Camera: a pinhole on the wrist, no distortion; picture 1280 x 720 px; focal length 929.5 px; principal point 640.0 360.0 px. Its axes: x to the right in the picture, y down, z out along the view. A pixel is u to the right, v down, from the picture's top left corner.
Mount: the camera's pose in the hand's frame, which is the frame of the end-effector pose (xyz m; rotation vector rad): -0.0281 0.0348 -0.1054 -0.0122 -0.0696 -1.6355
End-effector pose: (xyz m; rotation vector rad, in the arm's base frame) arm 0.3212 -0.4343 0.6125 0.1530 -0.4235 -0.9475
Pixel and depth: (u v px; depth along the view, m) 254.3 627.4 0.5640
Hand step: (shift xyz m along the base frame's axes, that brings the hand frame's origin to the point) 0.0946 0.0868 0.5358
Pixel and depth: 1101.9 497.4 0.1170
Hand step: -0.0294 0.0056 0.0027
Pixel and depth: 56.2 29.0 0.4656
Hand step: 0.0348 0.3833 0.3648
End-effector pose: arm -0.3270 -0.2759 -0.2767 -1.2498 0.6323 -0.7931
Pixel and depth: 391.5 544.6 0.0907
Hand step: -0.0080 0.0082 -0.0645
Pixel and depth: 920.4 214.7 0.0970
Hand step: -0.0325 0.0363 -0.0133
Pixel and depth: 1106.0 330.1 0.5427
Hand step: 0.2703 0.2997 0.2973
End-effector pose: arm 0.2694 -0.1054 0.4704 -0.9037 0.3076 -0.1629
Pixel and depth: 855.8 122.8 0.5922
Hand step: -0.0367 0.3813 0.3707
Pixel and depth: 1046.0 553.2 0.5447
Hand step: 0.1955 0.2151 0.3966
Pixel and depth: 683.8 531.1 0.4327
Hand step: 0.1424 0.2567 0.1590
